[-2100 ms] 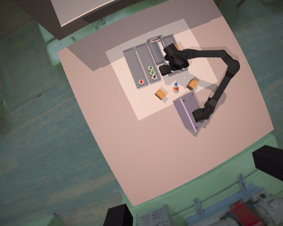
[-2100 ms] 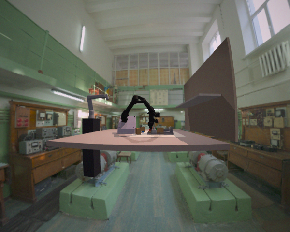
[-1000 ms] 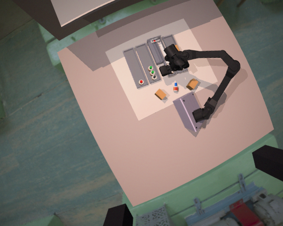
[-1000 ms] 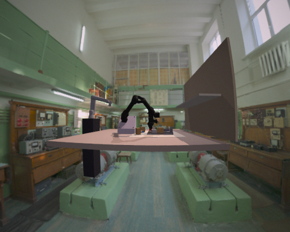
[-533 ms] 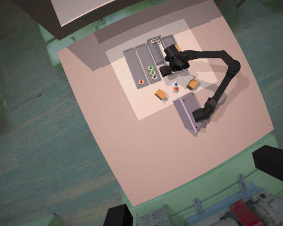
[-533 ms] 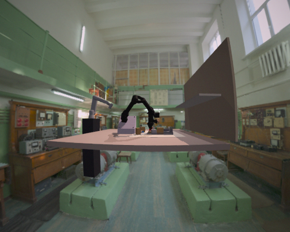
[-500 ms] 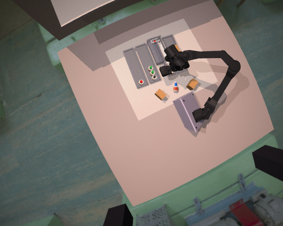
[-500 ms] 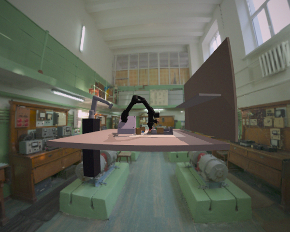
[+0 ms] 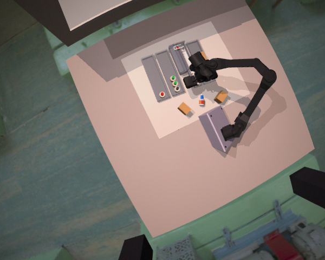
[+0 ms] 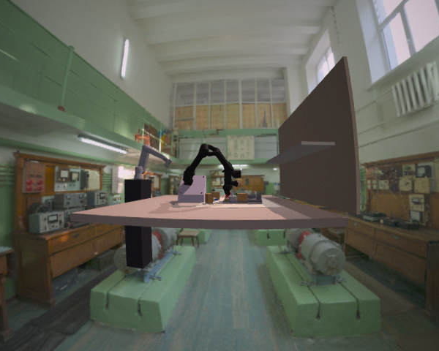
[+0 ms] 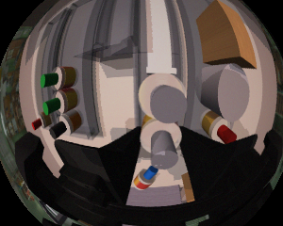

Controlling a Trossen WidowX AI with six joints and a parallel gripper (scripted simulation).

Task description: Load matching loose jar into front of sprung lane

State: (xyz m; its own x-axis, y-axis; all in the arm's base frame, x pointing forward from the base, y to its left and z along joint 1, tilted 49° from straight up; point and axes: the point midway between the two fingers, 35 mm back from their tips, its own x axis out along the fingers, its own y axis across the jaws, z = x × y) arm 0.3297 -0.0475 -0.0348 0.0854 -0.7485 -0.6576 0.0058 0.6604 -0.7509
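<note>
Now: the grey disc 50 mm ahead of my gripper tip and 80 mm to the right of it. The rest, counted from my gripper tip: orange box 110 mm ahead, 80 mm to the right, 10 mm above.
</note>
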